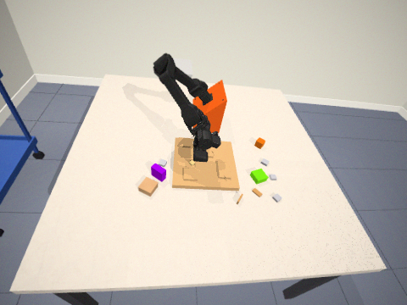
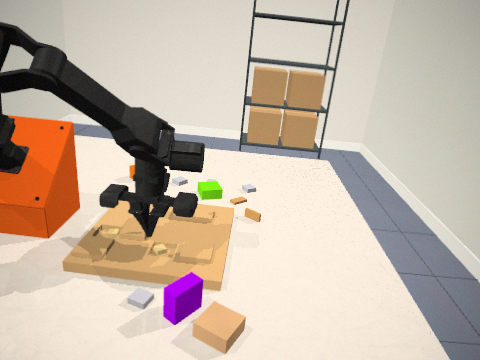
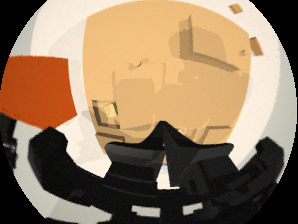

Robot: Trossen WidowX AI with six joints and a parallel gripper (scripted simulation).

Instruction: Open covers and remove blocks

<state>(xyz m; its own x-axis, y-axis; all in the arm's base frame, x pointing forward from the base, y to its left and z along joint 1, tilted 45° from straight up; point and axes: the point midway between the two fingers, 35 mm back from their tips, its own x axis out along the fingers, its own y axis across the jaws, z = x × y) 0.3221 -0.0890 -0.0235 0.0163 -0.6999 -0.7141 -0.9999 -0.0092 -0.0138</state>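
The tan puzzle board lies 30 mm to the left of my gripper tip and 10 mm below it. The rest, counted from my gripper tip: green block (90 mm ahead, 290 mm to the left, 10 mm below); then grey piece (30 mm ahead, 160 mm to the right, 20 mm below); then purple block (110 mm ahead, 170 mm to the right).
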